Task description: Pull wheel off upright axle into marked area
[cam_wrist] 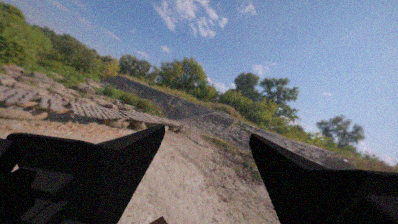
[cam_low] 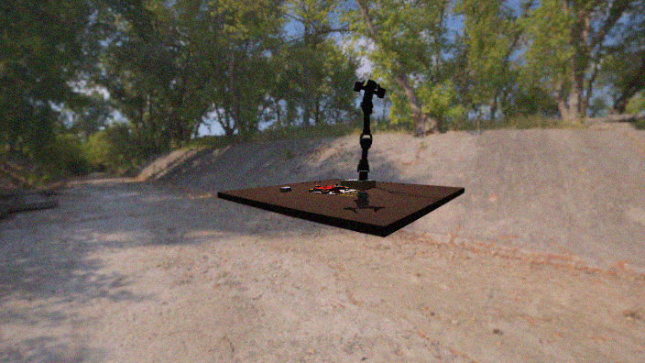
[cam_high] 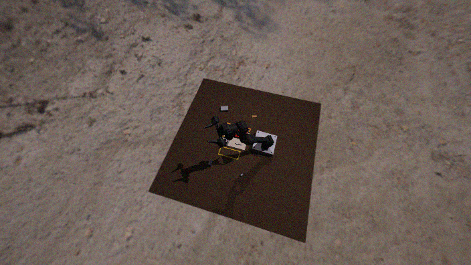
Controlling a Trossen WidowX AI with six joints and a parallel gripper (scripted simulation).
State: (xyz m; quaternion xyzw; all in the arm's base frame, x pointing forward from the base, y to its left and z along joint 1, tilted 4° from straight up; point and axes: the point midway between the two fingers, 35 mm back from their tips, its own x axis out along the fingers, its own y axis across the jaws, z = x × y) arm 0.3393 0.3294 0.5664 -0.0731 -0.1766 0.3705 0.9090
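My gripper tip is now 3 cm short of the grey wheel, 26 cm to the left of it and 62 cm above it. Also, from my gripper tip: white board: 2 cm behind, 36 cm to the right, 65 cm below.
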